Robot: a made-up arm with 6 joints.
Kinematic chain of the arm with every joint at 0, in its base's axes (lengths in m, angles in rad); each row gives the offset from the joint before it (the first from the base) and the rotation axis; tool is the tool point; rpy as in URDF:
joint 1: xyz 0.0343 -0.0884 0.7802 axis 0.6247 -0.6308 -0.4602
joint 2: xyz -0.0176 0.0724 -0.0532 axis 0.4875 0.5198 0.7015
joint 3: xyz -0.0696 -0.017 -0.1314 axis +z
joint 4: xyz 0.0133 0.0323 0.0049 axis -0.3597 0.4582 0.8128
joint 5: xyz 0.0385 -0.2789 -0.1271 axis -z
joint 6: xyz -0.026 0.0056 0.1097 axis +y
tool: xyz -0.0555 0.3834 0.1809 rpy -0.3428 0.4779 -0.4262
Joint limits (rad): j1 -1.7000..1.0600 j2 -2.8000..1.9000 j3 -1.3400..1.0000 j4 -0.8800..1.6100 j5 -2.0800..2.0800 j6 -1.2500..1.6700
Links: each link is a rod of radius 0.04 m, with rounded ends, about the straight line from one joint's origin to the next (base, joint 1, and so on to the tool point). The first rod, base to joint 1, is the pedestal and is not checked.
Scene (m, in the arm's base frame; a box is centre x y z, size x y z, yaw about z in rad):
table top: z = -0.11
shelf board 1: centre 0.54 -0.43 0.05 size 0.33 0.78 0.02 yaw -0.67
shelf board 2: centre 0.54 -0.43 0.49 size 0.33 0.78 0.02 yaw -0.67
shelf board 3: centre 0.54 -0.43 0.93 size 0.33 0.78 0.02 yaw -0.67
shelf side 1: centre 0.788 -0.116 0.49 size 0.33 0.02 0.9 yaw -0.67
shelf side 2: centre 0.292 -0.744 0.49 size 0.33 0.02 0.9 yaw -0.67
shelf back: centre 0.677 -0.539 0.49 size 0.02 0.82 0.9 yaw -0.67
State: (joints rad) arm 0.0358 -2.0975 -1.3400 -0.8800 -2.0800 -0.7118
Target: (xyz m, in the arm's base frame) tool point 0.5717 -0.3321 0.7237
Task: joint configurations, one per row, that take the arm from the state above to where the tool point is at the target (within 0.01 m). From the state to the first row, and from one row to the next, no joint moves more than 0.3 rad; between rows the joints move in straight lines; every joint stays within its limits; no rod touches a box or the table.
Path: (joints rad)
1: -0.1025 -2.0753 -1.2817 -0.7795 -1.8774 -0.6149
2: -0.2408 -2.0532 -1.2234 -0.6790 -1.6747 -0.5181
3: -0.3792 -2.0310 -1.1651 -0.5786 -1.4721 -0.4212
4: -0.6727 -2.2691 -1.1685 -0.5932 -1.1926 -0.5415
5: -0.9662 -2.5073 -1.1719 -0.6078 -0.9130 -0.6619
6: -1.2597 -2.7454 -1.1753 -0.6224 -0.6334 -0.7822
7: -1.3109 -2.7590 -1.2165 -0.6868 -0.8730 -0.8302
8: -1.3621 -2.7727 -1.2576 -0.7512 -1.1127 -0.8782
9: -1.4133 -2.7863 -1.2988 -0.8156 -1.3523 -0.9262
10: -1.4645 -2.8000 -1.3400 -0.8800 -1.5919 -0.9742

